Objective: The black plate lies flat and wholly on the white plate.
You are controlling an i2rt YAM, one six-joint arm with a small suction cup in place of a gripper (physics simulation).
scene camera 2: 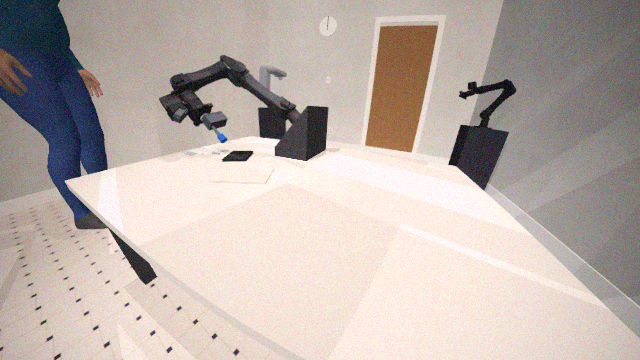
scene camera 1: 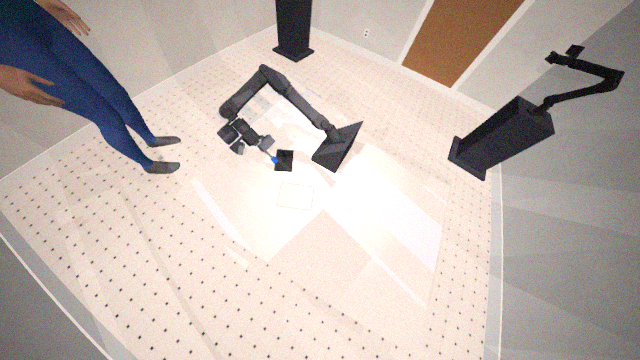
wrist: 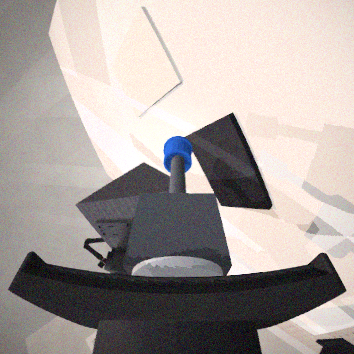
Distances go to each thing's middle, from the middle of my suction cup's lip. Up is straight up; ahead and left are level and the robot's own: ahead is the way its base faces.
Labels:
The black plate [wrist: 220,148] is 9 cm below my suction cup and 7 cm behind it.

